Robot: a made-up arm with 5 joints. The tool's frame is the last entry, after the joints. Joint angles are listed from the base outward. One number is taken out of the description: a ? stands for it. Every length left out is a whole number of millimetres.
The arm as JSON. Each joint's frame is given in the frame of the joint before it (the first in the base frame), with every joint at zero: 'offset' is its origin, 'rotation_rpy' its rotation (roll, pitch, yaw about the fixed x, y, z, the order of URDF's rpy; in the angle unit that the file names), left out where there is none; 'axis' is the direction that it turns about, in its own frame. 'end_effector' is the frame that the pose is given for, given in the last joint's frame.
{
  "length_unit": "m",
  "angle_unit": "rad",
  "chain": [
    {
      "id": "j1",
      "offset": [
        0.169,
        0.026,
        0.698
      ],
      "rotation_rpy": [
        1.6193,
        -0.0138,
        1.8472
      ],
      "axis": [
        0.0,
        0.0,
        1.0
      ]
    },
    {
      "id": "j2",
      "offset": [
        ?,
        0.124,
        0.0
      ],
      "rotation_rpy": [
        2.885,
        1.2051,
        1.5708
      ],
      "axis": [
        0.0,
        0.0,
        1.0
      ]
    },
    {
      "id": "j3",
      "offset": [
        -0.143,
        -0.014,
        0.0
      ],
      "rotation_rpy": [
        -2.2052,
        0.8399,
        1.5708
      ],
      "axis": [
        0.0,
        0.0,
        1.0
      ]
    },
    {
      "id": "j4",
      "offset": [
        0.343,
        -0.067,
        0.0
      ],
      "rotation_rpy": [
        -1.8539,
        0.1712,
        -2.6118
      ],
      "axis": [
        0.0,
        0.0,
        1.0
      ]
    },
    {
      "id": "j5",
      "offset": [
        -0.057,
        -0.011,
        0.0
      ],
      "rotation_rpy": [
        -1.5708,
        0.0,
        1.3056
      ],
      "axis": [
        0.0,
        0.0,
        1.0
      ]
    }
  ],
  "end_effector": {
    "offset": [
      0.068,
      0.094,
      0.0
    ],
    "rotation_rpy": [
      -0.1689,
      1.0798,
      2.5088
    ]
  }
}
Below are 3 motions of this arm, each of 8 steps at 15 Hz.
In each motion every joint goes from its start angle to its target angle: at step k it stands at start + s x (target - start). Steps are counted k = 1, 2, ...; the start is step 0. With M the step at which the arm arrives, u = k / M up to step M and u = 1 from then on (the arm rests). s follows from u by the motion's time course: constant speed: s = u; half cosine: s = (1 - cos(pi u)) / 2; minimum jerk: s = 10 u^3 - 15 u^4 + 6 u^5.
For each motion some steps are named. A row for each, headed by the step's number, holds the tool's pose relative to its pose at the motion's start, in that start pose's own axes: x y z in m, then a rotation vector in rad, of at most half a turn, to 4 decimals.
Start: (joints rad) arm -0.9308 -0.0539 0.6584 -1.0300 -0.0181
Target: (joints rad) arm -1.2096 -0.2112 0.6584 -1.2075 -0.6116
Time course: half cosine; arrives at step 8
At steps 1, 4, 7, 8:
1: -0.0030 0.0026 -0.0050 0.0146 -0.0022 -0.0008
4: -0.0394 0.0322 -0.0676 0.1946 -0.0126 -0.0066
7: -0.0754 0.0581 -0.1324 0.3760 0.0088 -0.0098
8: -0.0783 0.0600 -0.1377 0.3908 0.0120 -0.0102

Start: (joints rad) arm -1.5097 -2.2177 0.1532 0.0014 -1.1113
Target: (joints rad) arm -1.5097 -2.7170 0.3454 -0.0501 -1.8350
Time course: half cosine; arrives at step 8
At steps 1, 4, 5, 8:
1: -0.0037 -0.0049 0.0010 0.0107 0.0172 -0.0016
4: -0.0467 -0.0587 0.0255 0.1200 0.2340 -0.0637
5: -0.0628 -0.0773 0.0422 0.1534 0.3233 -0.1127
8: -0.0855 -0.1011 0.0763 0.1913 0.4590 -0.2197

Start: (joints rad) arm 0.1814 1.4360 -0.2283 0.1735 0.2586
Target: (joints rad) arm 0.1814 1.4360 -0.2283 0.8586 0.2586
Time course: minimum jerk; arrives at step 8
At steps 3, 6, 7, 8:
3: 0.0026 0.0021 0.0097 -0.0325 0.1832 -0.0304
6: 0.0147 0.0074 0.0286 -0.1058 0.5968 -0.0991
7: 0.0170 0.0081 0.0308 -0.1162 0.6551 -0.1087
8: 0.0174 0.0083 0.0312 -0.1181 0.6657 -0.1105

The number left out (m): -0.077
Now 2 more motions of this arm.
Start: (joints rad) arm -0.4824 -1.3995 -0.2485 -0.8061 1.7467
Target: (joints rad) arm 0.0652 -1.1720 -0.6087 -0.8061 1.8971
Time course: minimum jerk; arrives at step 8
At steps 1, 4, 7, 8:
1: -0.0018 0.0000 0.0003 -0.0039 0.0031 -0.0043
4: -0.0512 -0.0016 -0.0021 -0.0950 0.1082 -0.1229
7: -0.0911 -0.0068 -0.0239 -0.1334 0.2254 -0.2135
8: -0.0923 -0.0071 -0.0249 -0.1338 0.2293 -0.2159

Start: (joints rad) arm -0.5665 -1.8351 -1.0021 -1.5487 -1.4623
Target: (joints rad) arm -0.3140 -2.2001 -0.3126 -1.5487 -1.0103
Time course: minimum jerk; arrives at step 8
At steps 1, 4, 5, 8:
1: -0.0019 0.0051 0.0023 0.0093 0.0037 0.0070
4: -0.0704 0.1295 0.1035 0.2836 0.1131 0.2204
5: -0.1039 0.1634 0.1671 0.4066 0.1642 0.3185
8: -0.1404 0.1826 0.2519 0.5530 0.2283 0.4354

